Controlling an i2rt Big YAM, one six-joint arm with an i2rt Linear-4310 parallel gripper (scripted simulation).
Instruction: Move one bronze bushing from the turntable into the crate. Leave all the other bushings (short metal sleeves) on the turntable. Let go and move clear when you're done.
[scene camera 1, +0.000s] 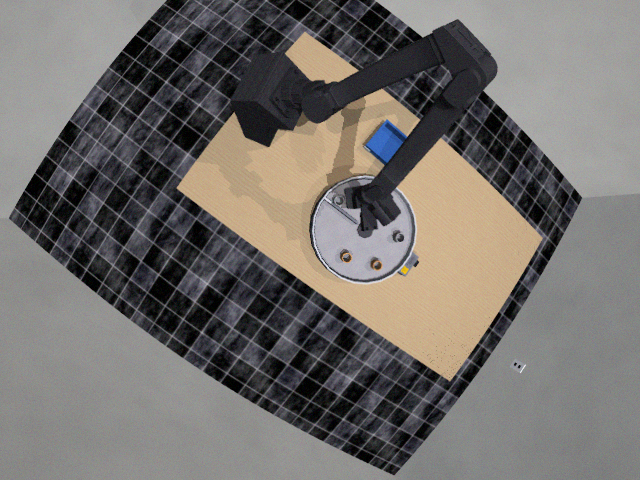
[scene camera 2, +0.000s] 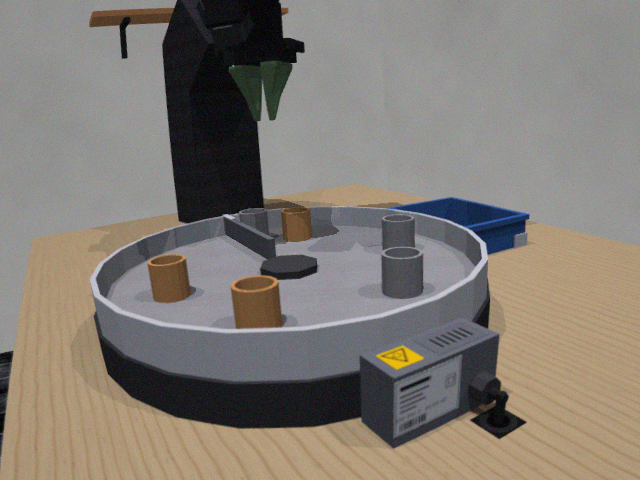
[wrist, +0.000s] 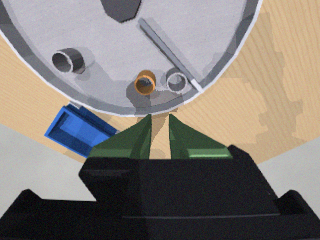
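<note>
The gripper (scene camera 2: 265, 120) is visible, and the wrist view shows the gripper as well (wrist: 160, 119). Also visible: a bushing (scene camera 2: 170, 283), a bushing (scene camera 2: 296, 223), a bushing (scene camera 2: 260, 308) and a blue crate (scene camera 2: 493, 225). The blue crate also shows in scene camera 1 (scene camera 1: 386, 141) and in the wrist view (wrist: 70, 132).
</note>
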